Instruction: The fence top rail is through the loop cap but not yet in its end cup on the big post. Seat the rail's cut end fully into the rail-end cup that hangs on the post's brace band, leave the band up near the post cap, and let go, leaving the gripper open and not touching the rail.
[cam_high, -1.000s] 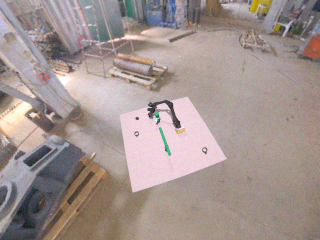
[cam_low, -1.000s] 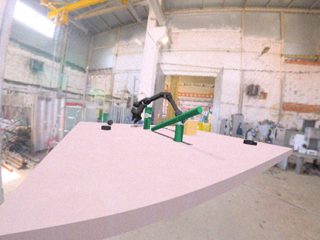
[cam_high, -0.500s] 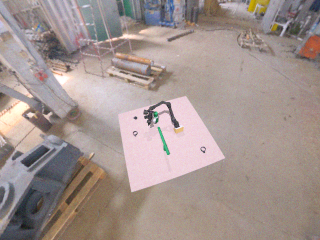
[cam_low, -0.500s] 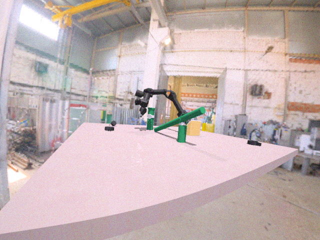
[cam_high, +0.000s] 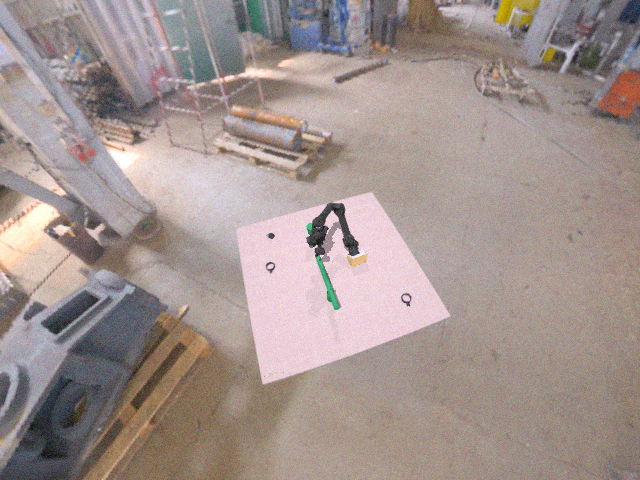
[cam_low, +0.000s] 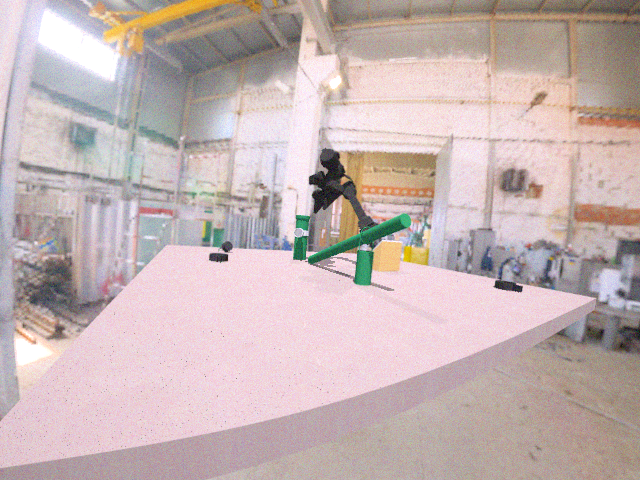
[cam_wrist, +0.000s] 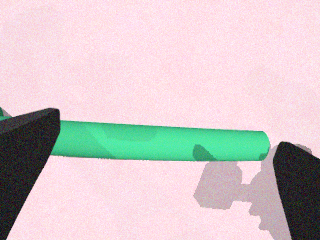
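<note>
My gripper tip is 5 cm past the pale fitting, 20 cm to the left of it and 9 cm above it. Round my gripper tip: short green post (3 cm ahead, 28 cm to the left, 11 cm below); then black cap (21 cm ahead, 47 cm to the right, 20 cm below).
</note>
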